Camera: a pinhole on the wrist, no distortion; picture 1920 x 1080 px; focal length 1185.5 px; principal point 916.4 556.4 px. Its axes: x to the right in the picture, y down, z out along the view. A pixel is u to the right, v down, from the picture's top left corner.
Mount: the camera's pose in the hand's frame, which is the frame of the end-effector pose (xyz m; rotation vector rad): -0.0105 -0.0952 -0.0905 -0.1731 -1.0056 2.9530
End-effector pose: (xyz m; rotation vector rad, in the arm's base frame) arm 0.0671 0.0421 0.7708 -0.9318 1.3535 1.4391
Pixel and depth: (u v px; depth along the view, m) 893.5 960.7 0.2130
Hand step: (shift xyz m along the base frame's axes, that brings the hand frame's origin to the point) 0.2801 0.0212 -0.0525
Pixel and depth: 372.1 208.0 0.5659
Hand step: 0.2844 0.4908 -0.2151
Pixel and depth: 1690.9 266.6 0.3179
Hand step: 0.2914 0.1476 0.1972
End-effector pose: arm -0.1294 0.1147 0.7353 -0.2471 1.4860 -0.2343
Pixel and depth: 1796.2 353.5 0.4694
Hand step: 0.2623 -0.1540 0.5006
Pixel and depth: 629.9 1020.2 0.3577
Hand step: 0.1154 -0.4171 0.1015
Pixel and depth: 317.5 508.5 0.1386
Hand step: 0.0314 -0.1828 0.0149
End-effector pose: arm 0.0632 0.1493 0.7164 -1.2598 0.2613 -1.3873
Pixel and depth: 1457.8 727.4 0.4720
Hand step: -0.1492 0.4570 0.2694
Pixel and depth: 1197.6 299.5 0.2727
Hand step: -0.0306 0.2244 0.1671
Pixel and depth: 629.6 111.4 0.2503
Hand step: 0.0355 0.1192 0.2114
